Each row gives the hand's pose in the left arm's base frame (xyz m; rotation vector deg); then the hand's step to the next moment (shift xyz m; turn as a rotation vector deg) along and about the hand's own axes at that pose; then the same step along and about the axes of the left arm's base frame.
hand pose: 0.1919 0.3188 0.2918 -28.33 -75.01 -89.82
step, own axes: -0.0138 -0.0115 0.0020 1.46 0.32 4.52
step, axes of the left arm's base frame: -0.0047 0.0067 -0.0161 -1.57 3.49 2.83
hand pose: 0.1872 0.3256 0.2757 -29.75 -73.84 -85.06
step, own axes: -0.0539 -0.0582 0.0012 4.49 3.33 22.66
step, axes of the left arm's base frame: -0.0330 0.0158 -0.0704 -5.37 18.91 12.58
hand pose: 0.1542 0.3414 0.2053 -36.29 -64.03 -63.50
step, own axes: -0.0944 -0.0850 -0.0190 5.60 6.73 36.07
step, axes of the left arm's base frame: -0.0744 -0.0120 -0.1040 -7.27 31.19 18.76
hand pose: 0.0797 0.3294 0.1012 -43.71 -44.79 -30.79
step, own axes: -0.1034 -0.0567 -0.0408 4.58 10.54 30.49
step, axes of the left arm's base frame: -0.0835 -0.0509 -0.0775 -2.95 29.38 13.78
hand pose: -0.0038 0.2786 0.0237 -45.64 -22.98 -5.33
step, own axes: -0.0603 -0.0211 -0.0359 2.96 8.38 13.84
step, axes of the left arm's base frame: -0.0491 -0.0444 -0.0314 0.30 15.91 4.16
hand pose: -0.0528 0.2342 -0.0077 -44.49 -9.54 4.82
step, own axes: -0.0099 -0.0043 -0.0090 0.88 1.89 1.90
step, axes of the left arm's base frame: -0.0081 -0.0106 -0.0045 0.50 2.77 0.11
